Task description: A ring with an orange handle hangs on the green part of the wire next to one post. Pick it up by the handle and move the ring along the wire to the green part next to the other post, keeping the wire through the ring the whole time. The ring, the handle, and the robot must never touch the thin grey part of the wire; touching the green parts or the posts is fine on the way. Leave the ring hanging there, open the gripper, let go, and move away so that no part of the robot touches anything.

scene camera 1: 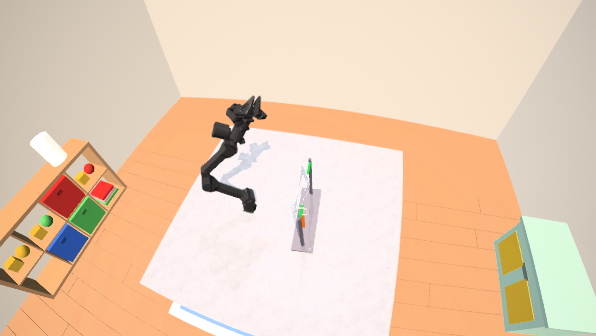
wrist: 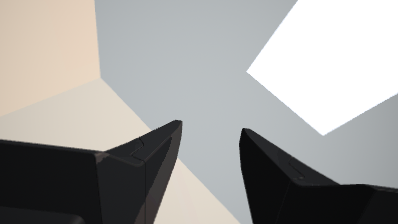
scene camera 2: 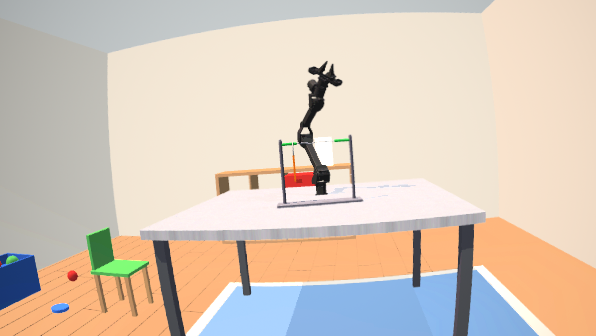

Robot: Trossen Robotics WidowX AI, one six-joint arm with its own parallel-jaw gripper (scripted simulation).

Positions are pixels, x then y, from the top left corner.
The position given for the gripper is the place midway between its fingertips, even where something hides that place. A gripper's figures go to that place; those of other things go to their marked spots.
Labels:
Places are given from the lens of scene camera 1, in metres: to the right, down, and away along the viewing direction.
gripper (scene camera 1: 257, 95): -0.15, -0.27, 0.89
wire stand (scene camera 1: 303, 239): 0.03, 0.34, 1.15

